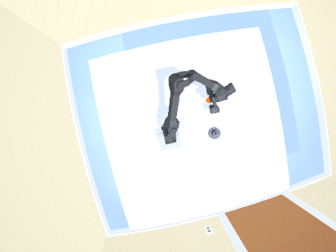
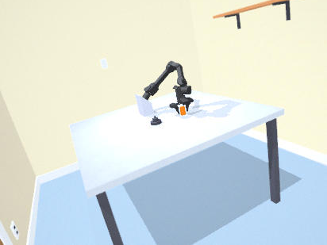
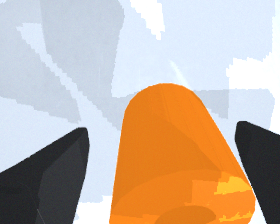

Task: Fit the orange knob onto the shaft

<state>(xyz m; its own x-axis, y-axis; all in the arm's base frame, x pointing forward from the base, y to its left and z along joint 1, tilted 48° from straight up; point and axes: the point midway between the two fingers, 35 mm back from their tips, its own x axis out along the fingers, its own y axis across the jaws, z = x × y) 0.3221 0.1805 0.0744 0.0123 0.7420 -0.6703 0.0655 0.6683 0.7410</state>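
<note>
Right now the pedestal is 20 mm behind my gripper tip, 230 mm to the right of it and 20 mm above it. The rest, counted from my gripper tip: orange knob: 20 mm above.
</note>
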